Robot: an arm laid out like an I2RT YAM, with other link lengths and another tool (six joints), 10 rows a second.
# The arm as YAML. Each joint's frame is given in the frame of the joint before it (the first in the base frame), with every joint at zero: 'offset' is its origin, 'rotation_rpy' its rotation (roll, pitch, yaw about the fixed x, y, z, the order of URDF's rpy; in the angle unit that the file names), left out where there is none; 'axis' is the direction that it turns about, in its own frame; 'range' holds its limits. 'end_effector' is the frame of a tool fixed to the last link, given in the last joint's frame.
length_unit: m
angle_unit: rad
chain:
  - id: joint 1
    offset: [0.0, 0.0, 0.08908]
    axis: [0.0, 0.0, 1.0]
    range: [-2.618, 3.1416]
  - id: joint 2
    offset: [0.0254, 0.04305, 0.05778]
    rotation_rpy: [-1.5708, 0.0, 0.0]
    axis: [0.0, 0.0, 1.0]
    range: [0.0, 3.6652]
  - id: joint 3
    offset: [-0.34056, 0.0, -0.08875]
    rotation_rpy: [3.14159, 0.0, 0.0]
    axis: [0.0, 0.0, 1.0]
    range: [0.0, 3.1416]
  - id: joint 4
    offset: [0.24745, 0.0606, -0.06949]
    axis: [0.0, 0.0, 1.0]
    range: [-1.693, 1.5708]
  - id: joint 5
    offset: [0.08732, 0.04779, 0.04]
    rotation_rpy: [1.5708, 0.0, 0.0]
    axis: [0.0, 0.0, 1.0]
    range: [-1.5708, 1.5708]
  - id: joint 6
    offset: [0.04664, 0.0, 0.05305]
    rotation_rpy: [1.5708, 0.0, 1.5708]
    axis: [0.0, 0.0, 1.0]
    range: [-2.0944, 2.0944]
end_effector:
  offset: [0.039, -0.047, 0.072]
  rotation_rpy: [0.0, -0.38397, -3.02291]
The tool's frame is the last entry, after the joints.
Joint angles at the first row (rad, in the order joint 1, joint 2, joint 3, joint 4, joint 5, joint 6):
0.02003, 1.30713, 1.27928, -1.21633, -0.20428, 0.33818
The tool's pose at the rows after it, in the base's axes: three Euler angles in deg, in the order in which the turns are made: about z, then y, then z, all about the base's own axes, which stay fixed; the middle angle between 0 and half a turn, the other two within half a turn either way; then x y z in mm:
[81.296 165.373 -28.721 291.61 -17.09 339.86]
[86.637 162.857 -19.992 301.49 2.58 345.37]
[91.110 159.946 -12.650 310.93 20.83 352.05]
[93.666 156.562 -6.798 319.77 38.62 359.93]
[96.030 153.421 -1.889 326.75 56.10 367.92]
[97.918 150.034 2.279 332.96 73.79 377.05]
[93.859 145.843 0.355 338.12 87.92 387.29]
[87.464 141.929 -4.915 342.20 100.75 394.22]
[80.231 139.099 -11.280 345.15 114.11 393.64]
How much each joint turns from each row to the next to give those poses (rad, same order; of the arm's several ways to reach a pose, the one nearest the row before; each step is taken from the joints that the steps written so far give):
0.06409, -0.00001, -0.00001, 0.04386, -0.00687, -0.03280
0.06295, 0.00000, 0.00001, 0.05074, 0.00077, -0.00001
0.05376, 0.00002, 0.00002, 0.05645, -0.00001, -0.00041
0.04732, -0.00003, -0.00004, 0.05762, 0.00000, -0.01562
0.04617, 0.00000, -0.00002, 0.05686, 0.00077, -0.00304
0.04614, 0.00000, 0.00002, 0.06101, 0.00419, -0.00001
0.05534, 0.00039, -0.00038, 0.05418, 0.06487, -0.01561
0.06750, 0.00993, 0.00000, 0.04045, 0.11291, -0.00726
0.07094, 0.02556, 0.00002, 0.01714, 0.12625, -0.00002

